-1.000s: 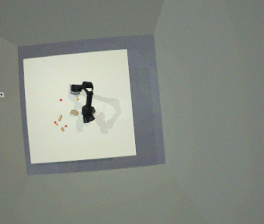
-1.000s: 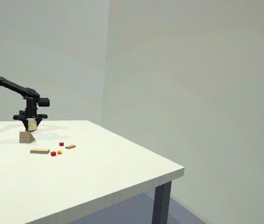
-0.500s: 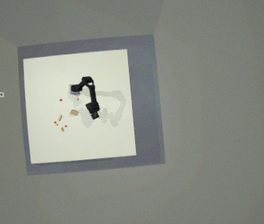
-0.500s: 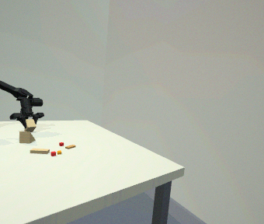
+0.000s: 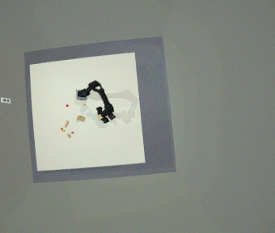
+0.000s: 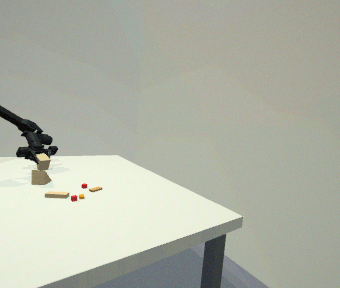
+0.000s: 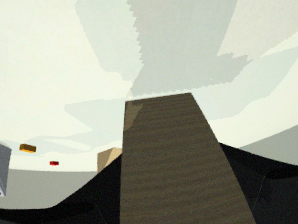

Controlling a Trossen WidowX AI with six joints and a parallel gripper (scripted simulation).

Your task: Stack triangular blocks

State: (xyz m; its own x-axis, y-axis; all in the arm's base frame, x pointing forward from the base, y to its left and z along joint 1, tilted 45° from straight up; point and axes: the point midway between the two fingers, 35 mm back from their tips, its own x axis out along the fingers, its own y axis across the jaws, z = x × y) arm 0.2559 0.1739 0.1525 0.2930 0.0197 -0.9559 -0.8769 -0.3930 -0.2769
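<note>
The tan triangular block is 1 cm above my gripper tip. From my gripper tip the other things lie so: flat tan plank: 7 cm ahead, 41 cm to the right, 4 cm below; small tan bar: 21 cm ahead, 38 cm to the right, 4 cm below.
</note>
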